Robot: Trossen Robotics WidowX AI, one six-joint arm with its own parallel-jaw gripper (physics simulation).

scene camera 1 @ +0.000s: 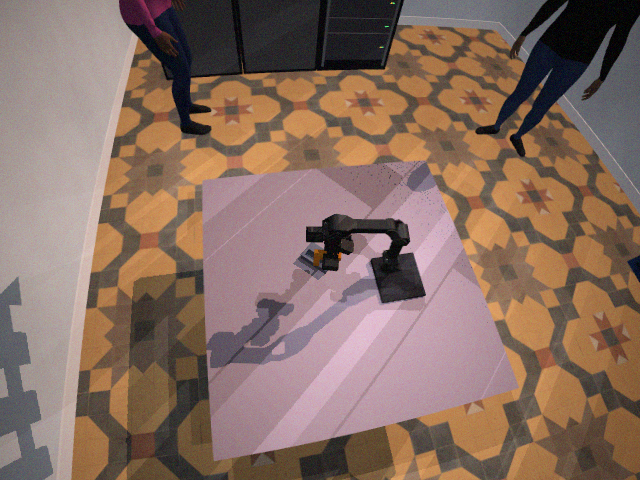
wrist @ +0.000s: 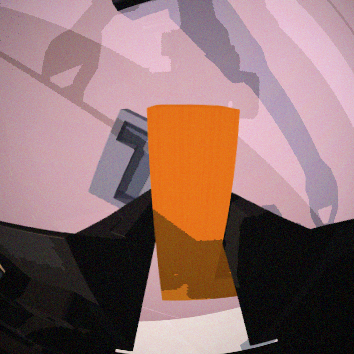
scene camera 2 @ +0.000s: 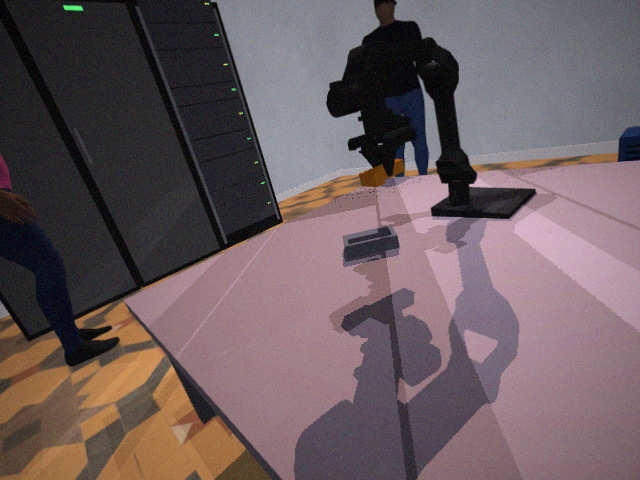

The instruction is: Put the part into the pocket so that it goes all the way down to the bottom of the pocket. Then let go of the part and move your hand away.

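Places are measured from the arm's base along level axes (x ahead, y left, z up), in millimetres.
Pixels of known places: gripper, between the fingertips: [scene camera 1: 329, 256] [wrist: 186, 195] [scene camera 2: 385, 175]; arm's base, origin of its link: [scene camera 1: 388, 267] [scene camera 2: 459, 201].
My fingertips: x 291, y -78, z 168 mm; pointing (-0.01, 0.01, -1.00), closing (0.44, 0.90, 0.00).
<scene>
For each thing: its middle in the pictures, then the offset to it from my fingertips. Level surfaces: height alone.
- orange part, middle of its body: [wrist: 216, 220] [scene camera 2: 386, 172] [scene camera 1: 327, 258] dx +14, dy +10, dz +11 mm
- grey block with the pocket, middle of its body: [wrist: 130, 163] [scene camera 2: 369, 241] [scene camera 1: 318, 257] dx +1, dy -81, dz -174 mm
- pink table top, height of its surface: dz -192 mm
An orange part [scene camera 1: 318, 257] [scene camera 2: 372, 176] [wrist: 194, 165] is held between the two black fingers of my gripper [scene camera 1: 331, 259] [scene camera 2: 387, 169] [wrist: 186, 195], which is shut on it. The part hangs in the air and sticks out on both sides of the fingers. A grey block with the pocket [scene camera 1: 302, 262] [scene camera 2: 371, 251] [wrist: 106, 170] lies on the table top. Its dark, angular, stepped recess opens upward. In the wrist view the block is left of the part, which hides its right side. In scene camera 2 the part is well above the block and apart from it.
The pink table top [scene camera 1: 258, 222] [scene camera 2: 232, 361] carries the arm's black base plate [scene camera 1: 400, 284] [scene camera 2: 498, 200], right of the block in both scene views. Arm shadows cross the table. Dark cabinets [scene camera 1: 279, 36] [scene camera 2: 82, 129] and two people stand beyond the table.
</scene>
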